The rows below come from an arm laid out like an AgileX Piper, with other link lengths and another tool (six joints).
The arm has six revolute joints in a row. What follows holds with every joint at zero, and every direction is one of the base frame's. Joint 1 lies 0.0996 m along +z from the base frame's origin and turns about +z. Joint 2 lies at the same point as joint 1 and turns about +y. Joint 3 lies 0.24 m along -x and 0.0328 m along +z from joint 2 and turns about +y. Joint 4 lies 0.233 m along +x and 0.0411 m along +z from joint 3 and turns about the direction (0.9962, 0, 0.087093). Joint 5 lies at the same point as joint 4 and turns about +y. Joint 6 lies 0.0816 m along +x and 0.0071 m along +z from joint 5 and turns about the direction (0.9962, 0, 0.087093). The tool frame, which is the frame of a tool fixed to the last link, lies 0.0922 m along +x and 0.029 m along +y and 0.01 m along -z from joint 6; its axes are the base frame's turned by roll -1.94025, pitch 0.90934 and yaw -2.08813 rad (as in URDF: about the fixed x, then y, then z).
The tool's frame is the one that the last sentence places.
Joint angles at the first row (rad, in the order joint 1, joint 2, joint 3, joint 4, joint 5, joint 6):
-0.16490, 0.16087, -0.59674, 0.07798, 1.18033, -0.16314
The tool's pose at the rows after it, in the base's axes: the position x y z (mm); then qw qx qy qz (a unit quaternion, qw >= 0):
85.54 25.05 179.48 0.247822 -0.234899 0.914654 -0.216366
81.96 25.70 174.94 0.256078 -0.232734 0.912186 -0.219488
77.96 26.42 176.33 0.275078 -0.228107 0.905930 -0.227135
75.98 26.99 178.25 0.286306 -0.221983 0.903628 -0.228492
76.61 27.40 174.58 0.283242 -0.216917 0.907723 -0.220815
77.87 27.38 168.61 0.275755 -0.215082 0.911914 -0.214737
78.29 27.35 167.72 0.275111 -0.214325 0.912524 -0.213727
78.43 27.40 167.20 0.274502 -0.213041 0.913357 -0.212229
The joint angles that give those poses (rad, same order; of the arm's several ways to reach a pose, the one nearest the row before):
-0.16496, 0.11501, -0.56954, 0.07803, 1.18438, -0.16319
-0.16495, 0.06702, -0.54472, 0.07802, 1.18864, -0.16139
-0.16492, 0.01326, -0.53711, 0.07799, 1.19088, -0.15914
-0.16494, -0.01283, -0.53710, 0.07801, 1.19232, -0.14836
-0.16306, -0.01650, -0.52307, 0.07792, 1.19230, -0.12983
-0.16315, -0.01648, -0.50240, 0.07800, 1.19025, -0.12090
-0.16315, -0.01650, -0.49850, 0.07800, 1.18817, -0.11866
-0.16303, -0.01652, -0.49655, 0.07790, 1.18816, -0.11469

